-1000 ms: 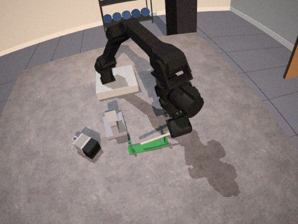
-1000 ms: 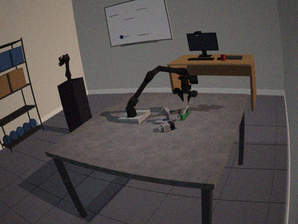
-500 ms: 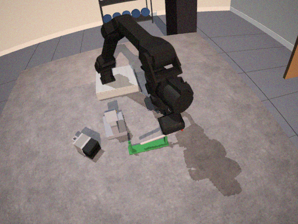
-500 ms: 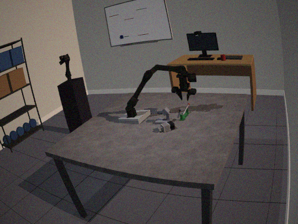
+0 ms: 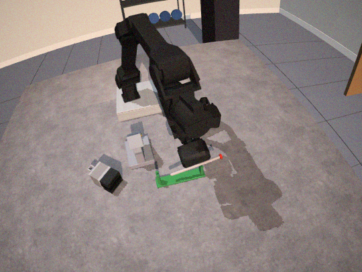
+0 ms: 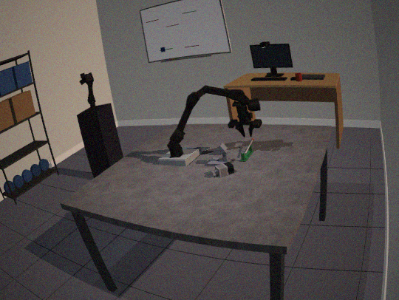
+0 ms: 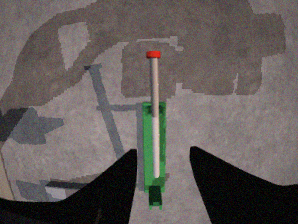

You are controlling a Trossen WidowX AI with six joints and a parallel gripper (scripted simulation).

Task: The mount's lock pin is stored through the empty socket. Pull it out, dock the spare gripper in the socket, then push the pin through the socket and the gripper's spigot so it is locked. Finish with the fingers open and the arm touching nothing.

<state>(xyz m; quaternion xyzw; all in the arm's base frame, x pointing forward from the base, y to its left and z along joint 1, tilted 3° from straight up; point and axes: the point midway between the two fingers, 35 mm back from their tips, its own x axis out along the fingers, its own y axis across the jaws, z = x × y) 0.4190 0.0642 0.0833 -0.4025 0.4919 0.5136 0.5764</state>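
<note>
The green cradle lies 80 mm below my gripper tip, 40 mm to the right of it and 10 mm behind it. The rest, counted from my gripper tip: mount socket: 140 mm behind, 120 mm to the right, 50 mm below; spare gripper: 250 mm to the right, 100 mm behind, 80 mm below.
</note>
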